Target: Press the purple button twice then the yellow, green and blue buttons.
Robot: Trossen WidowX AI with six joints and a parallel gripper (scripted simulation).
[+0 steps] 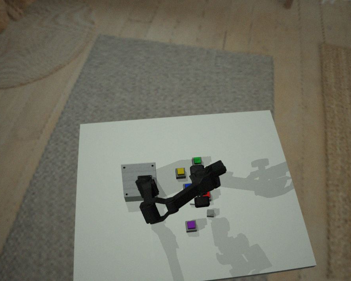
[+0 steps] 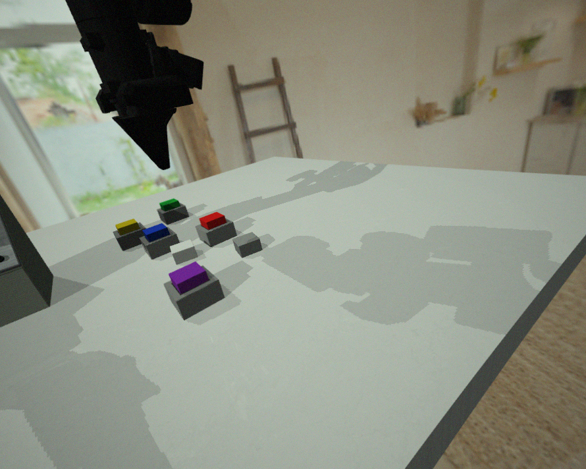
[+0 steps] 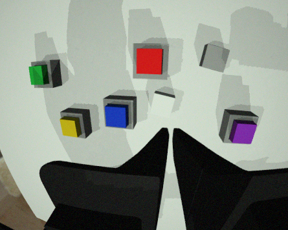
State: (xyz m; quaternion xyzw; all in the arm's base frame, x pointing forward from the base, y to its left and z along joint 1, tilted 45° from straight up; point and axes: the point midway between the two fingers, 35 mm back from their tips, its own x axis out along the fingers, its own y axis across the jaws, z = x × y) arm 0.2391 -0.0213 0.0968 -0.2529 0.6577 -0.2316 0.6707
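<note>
The yellow button is 17 cm to the left of my gripper tip, 10 cm below it and 6 cm behind it. Round my gripper tip: blue button (10 cm below, 8 cm to the left, 3 cm behind); then small white block (12 cm below, 1 cm to the left, 1 cm behind); then red button (10 cm below, 5 cm ahead, 3 cm to the left).
</note>
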